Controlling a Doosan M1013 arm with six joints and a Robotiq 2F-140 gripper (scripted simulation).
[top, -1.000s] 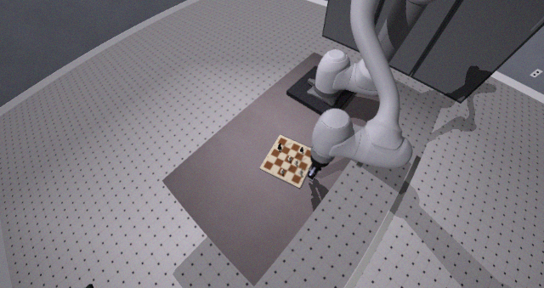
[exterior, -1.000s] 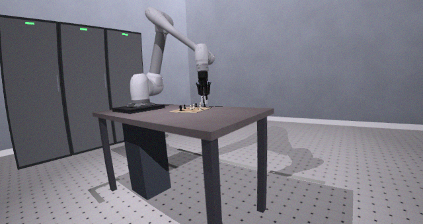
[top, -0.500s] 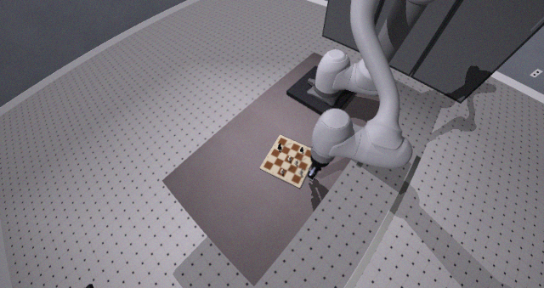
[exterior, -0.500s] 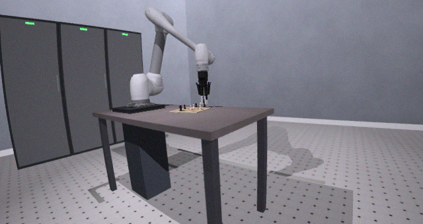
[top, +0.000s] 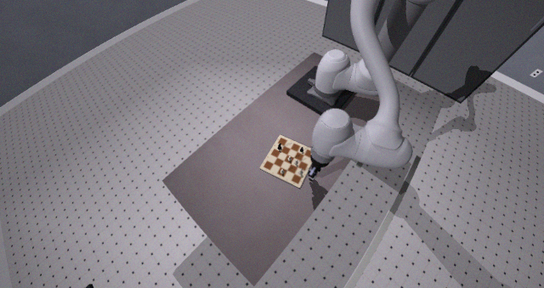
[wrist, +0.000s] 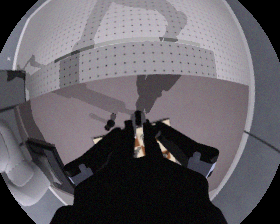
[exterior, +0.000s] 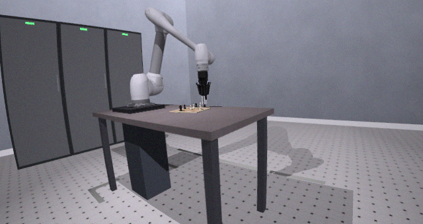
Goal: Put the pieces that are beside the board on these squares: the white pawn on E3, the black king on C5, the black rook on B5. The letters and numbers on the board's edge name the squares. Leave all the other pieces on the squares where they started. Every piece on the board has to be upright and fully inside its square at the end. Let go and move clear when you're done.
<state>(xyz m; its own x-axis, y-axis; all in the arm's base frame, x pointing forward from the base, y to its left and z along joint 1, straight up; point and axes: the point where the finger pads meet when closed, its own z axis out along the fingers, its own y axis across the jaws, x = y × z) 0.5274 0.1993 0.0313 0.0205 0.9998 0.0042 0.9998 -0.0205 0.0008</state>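
Right now the chessboard is 14 cm to the right of my hand, 6 cm below it and 2 cm behind it. Also, from my hand: black chess piece (3 cm below).
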